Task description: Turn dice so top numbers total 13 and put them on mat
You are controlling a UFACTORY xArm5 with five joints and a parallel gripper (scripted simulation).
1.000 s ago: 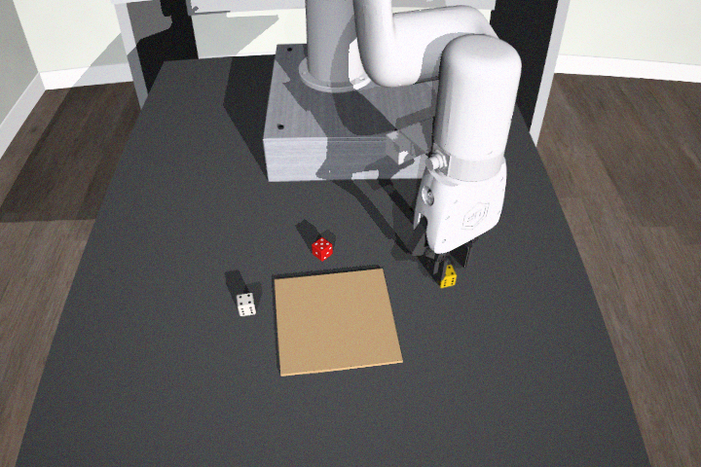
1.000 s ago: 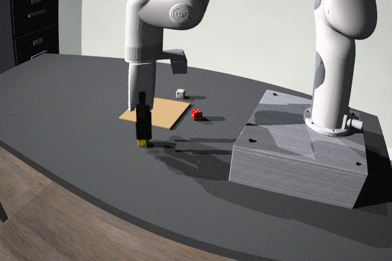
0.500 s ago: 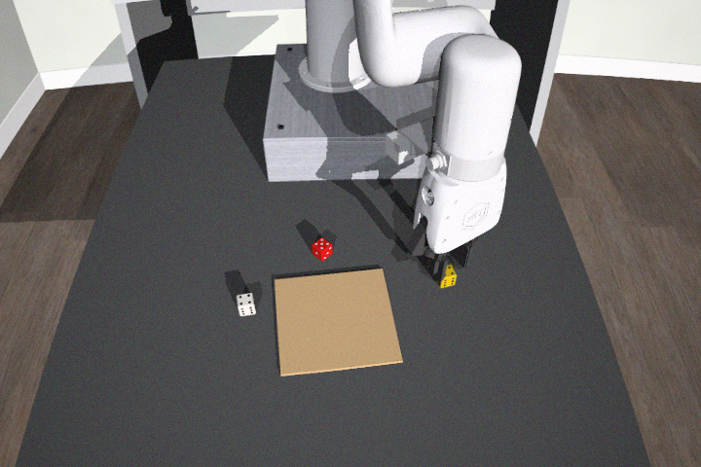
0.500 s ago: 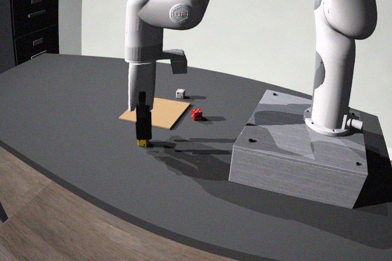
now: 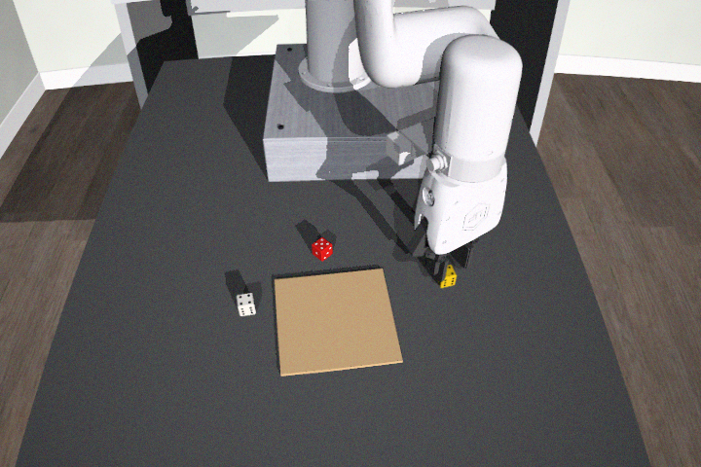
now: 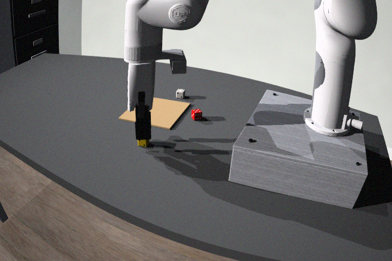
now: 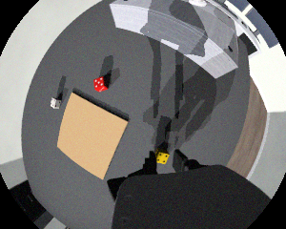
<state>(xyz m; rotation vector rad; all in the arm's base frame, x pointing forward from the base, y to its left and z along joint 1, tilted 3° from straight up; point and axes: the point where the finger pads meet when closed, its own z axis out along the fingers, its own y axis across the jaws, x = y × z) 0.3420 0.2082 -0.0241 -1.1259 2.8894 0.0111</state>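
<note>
Right now the yellow die is 4 cm below my hand. The rest, counted from my hand: red die: 2 cm behind, 16 cm to the right, 4 cm below; then tan mat: 8 cm ahead, 13 cm to the right, 4 cm below; then white die: 9 cm ahead, 24 cm to the right, 4 cm below.
</note>
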